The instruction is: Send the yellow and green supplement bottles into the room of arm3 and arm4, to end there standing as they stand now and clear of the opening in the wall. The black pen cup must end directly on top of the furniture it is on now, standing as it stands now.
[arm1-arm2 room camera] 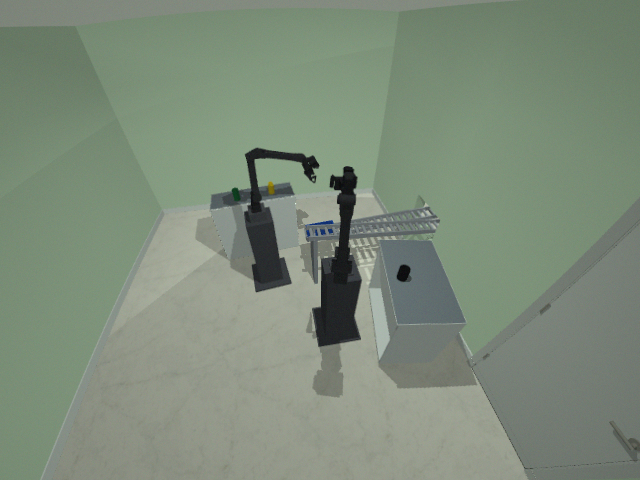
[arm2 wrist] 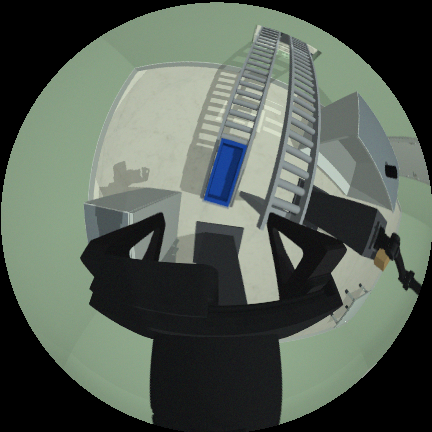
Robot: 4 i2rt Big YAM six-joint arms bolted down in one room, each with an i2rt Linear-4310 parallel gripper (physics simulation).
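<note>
In the room camera view, a green bottle [arm1-arm2 room camera: 235, 194] and a yellow bottle [arm1-arm2 room camera: 270, 188] stand upright on the grey-topped cabinet [arm1-arm2 room camera: 285, 189] at the back left. A black pen cup [arm1-arm2 room camera: 403, 272] [arm2 wrist: 390, 171] stands upright on the other cabinet [arm1-arm2 room camera: 426, 304] [arm2 wrist: 377, 145]. In the wrist view, arm2's gripper [arm2 wrist: 217, 220] is open, with no object between its fingers. In the room camera view, the left arm's gripper [arm1-arm2 room camera: 312, 178] hangs high, right of the yellow bottle; the right arm's gripper [arm1-arm2 room camera: 333, 181] is raised near it. Their openings are too small to judge.
A blue tray [arm2 wrist: 226, 172] [arm1-arm2 room camera: 325, 223] lies at the near end of one roller track [arm2 wrist: 244, 106]. A second roller track [arm2 wrist: 301, 119] runs beside it. Both lead toward the wall opening [arm2 wrist: 285, 38]. Dark arm pedestals [arm1-arm2 room camera: 266, 248] [arm1-arm2 room camera: 339, 304] stand near the cabinets and tracks.
</note>
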